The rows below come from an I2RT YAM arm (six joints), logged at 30 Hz.
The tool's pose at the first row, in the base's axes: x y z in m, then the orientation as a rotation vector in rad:
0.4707 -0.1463 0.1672 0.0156 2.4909 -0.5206
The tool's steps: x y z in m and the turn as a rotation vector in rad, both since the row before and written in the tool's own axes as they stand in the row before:
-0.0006 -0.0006 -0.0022 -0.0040 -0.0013 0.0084
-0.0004 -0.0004 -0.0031 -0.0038 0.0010 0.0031
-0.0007 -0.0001 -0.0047 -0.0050 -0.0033 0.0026
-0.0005 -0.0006 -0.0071 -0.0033 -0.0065 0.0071
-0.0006 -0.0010 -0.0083 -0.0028 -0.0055 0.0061
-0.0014 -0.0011 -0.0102 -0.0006 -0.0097 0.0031
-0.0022 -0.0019 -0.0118 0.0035 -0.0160 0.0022
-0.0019 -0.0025 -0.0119 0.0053 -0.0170 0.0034
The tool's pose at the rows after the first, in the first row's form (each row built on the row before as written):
0.4699 -0.1460 0.1694 0.0241 2.4895 -0.5120
0.4685 -0.1452 0.1721 0.0267 2.4910 -0.5061
0.4665 -0.1435 0.1761 0.0271 2.4887 -0.4984
0.4629 -0.1415 0.1819 0.0330 2.4822 -0.4907
0.4586 -0.1394 0.1888 0.0380 2.4767 -0.4841
0.4538 -0.1367 0.1976 0.0392 2.4669 -0.4811
0.4486 -0.1342 0.2083 0.0393 2.4502 -0.4830
0.4428 -0.1322 0.2190 0.0414 2.4319 -0.4864

